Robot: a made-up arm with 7 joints.
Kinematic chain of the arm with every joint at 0, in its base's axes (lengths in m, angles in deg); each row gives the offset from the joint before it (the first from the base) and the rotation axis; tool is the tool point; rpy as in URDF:
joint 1: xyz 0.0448 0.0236 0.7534 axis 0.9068 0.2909 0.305
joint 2: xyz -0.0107 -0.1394 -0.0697 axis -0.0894 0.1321 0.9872
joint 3: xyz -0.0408 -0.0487 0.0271 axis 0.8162 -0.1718 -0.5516
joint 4: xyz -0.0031 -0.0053 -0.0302 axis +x
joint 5: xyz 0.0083 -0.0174 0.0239 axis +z
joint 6: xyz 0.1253 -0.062 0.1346 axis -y
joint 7: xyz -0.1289 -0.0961 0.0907 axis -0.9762 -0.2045 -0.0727
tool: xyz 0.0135 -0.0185 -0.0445 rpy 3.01 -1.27 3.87
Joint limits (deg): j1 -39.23..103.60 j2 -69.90..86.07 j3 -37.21..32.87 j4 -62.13..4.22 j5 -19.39..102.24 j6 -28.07..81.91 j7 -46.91..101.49
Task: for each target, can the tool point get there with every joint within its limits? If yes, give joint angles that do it. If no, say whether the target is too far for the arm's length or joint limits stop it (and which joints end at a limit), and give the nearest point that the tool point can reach.
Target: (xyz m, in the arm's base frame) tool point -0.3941 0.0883 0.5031
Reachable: no: joint limits stop it (at a limit: joint 1, joint 3, joint 4, joint 6) | nearest point -0.2688 0.0298 0.5307 | short by 0.141 m
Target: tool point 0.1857 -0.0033 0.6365
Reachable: yes | joints 51.27 -27.84 -30.99 -56.32 75.73 47.85 19.57
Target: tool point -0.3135 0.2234 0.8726
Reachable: no: joint limits stop it (at a limit: joint 1, joint 2, joint 3, joint 5, joint 7) | nearest point -0.2721 0.1171 0.8788 | short by 0.114 m
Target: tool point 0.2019 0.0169 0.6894
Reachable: yes | joints 38.41 44.63 15.85 -30.40 86.92 70.51 41.93
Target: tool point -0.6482 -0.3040 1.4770
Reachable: no: too far | nearest point -0.2865 -0.2207 1.0789 | short by 0.544 m
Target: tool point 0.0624 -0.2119 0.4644
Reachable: yes | joints 73.83 -7.49 -3.91 -20.23 -4.58 59.95 38.50
